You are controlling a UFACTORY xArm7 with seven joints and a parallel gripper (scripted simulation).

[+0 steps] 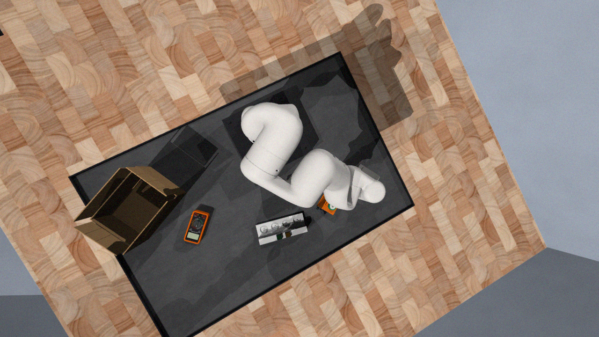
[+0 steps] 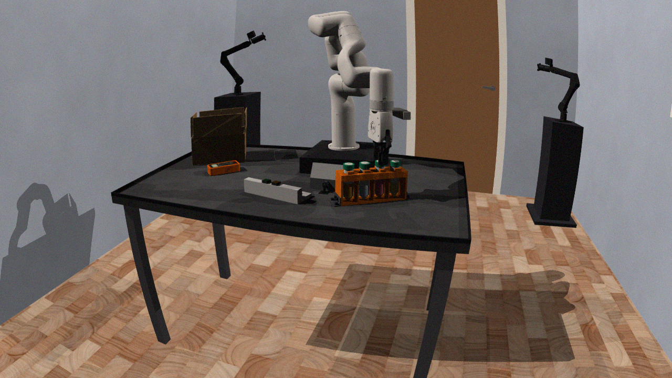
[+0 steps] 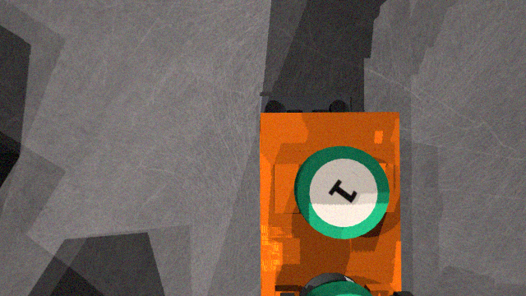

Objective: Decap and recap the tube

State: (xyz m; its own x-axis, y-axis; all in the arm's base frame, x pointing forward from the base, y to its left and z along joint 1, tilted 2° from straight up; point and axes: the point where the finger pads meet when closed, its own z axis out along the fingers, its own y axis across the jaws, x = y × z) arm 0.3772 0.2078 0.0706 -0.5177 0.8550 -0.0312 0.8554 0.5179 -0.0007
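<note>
Now: hand 160 mm to the left of the blue key, 100 mm past it and 70 mm above it. The rest, counted from my hand: key housing: 180 mm to the right, 80 mm below, 80 mm behind; raised table edge: 340 mm to the right, 280 mm ahead, 130 mm below; green key: 200 mm to the right, 100 mm behind, 70 mm below.
</note>
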